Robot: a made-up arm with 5 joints.
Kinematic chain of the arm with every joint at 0, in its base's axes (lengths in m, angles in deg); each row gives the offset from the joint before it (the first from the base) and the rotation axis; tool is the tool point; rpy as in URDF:
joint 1: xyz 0 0 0.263 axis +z
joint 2: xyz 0 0 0 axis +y
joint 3: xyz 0.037 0 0.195 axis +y
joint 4: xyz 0.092 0 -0.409 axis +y
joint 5: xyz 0.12 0 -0.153 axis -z
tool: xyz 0 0 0 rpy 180 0 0
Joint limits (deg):
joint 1: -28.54..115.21
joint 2: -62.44..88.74
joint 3: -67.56..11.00
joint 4: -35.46..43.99
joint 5: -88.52..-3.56
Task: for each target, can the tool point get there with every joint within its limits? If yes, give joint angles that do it. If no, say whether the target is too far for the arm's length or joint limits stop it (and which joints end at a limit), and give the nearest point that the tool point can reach.
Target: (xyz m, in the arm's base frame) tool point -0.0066 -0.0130 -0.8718
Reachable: no: too far | nearest point 0.0779 -0.0424 -0.3739 | short by 0.506 m
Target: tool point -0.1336 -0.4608 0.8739
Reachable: no: joint limits stop it (at a limit: joint 1) | nearest point 0.0903 -0.0491 0.8739 | short by 0.469 m
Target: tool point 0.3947 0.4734 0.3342
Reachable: yes | joints 50.18 -5.20 -56.15 12.71 -81.75
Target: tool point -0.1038 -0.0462 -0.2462
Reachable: yes | joints 24.02 73.63 -31.49 28.63 -61.20
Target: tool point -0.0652 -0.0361 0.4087
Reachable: no: joint limits stop it (at a limit: joint 2, joint 3, joint 4) | nearest point -0.3588 -0.1987 0.2612 | short by 0.367 m
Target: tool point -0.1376 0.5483 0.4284
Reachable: yes | joints 104.09 -24.53 -48.80 20.91 -10.66
